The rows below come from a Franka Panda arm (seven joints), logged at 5 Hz.
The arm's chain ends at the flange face. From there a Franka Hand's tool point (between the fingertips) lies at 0.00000 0.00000 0.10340 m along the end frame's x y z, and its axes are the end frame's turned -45 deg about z.
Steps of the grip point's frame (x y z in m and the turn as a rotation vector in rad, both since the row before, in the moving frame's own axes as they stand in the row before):
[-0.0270, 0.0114, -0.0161, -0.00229, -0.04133, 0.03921]
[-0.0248, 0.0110, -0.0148, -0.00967, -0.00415, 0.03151]
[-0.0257, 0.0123, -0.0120, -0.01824, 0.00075, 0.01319]
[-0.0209, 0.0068, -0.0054, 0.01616, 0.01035, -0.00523]
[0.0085, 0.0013, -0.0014, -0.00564, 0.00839, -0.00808]
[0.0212, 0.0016, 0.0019, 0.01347, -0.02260, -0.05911]
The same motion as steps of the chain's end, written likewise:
[-0.0081, 0.0240, -0.0160, -0.03084, -0.02761, 0.03921]
[-0.0101, 0.0243, -0.0148, -0.00977, 0.00390, 0.03151]
[-0.0109, 0.0256, -0.0120, -0.01237, 0.01343, 0.01319]
[-0.0095, 0.0215, -0.0054, 0.01875, -0.00411, -0.00523]
[0.0059, -0.0049, -0.0014, 0.00194, 0.00992, -0.00808]
[0.0187, -0.0146, 0.0019, -0.00646, -0.02551, -0.05911]

